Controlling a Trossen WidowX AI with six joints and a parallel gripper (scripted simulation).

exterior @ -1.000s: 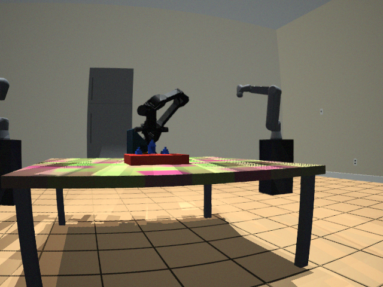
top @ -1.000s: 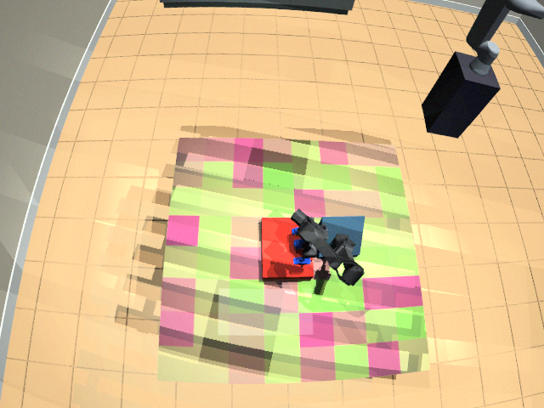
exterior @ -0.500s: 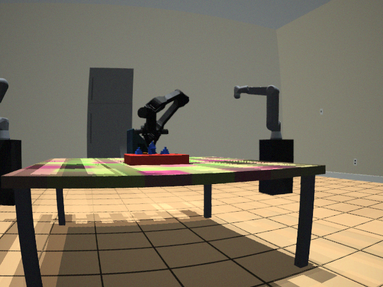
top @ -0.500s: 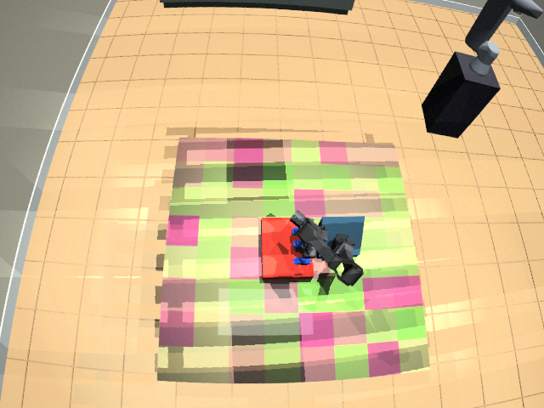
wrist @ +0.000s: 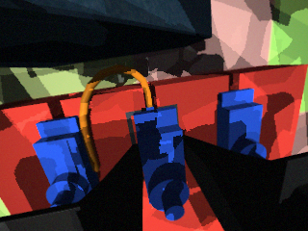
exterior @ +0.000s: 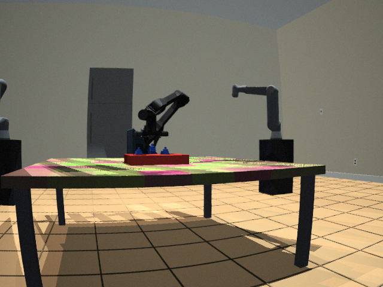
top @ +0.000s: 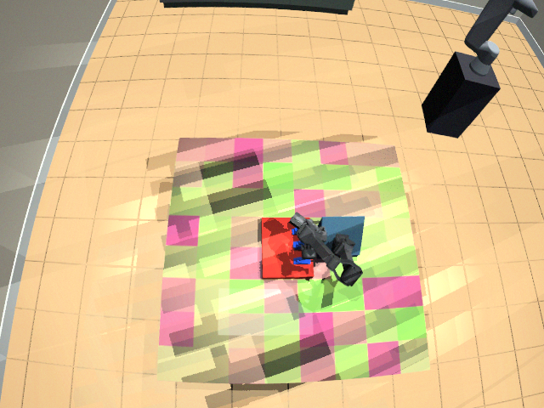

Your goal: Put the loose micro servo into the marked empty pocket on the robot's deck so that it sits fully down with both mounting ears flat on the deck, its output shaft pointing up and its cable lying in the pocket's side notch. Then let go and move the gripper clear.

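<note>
Now: the red deck 120 mm ahead of my gripper tip, 10 mm to the left of it and 50 mm below it.
</note>
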